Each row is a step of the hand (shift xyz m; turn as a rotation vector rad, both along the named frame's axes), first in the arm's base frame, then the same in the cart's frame.
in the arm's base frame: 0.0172 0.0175 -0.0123 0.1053 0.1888 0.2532
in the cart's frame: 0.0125 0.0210 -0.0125 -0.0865 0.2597 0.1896
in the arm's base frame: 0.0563 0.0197 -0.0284 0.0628 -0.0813 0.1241
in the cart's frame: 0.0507 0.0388 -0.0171 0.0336 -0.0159 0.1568
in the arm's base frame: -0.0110 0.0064 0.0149 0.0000 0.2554 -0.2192
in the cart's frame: -0.0176 0.0029 0.0081 -0.0099 0.1774 -0.2859
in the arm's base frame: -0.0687 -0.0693 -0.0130 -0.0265 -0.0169 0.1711
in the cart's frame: -0.0254 -0.0949 -0.0061 -0.0843 0.0047 0.1521
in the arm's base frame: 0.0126 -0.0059 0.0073 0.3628 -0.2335 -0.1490
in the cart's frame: 0.0098 0.0024 0.0120 0.4511 -0.0518 0.0467
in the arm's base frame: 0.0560 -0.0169 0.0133 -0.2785 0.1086 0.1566
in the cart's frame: 0.0477 0.0152 0.0331 -0.3362 -0.0127 0.0267
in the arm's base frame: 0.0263 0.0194 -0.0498 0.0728 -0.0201 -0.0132
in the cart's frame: 0.0344 0.0200 -0.0443 0.0736 0.0156 0.0150
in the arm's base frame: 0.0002 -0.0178 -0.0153 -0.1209 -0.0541 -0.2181
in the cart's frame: 0.0131 -0.0180 -0.0074 0.0078 -0.1455 -0.2095
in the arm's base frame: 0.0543 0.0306 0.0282 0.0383 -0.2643 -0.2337
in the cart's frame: 0.0221 0.0577 0.0293 0.2270 -0.2511 -0.1067
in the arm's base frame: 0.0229 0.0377 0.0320 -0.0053 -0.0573 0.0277
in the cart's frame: -0.0083 0.0493 0.0217 0.0064 -0.0464 0.0434
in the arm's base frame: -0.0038 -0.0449 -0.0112 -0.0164 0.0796 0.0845
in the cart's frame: 0.0185 -0.0423 0.0046 -0.0781 0.0759 0.0435
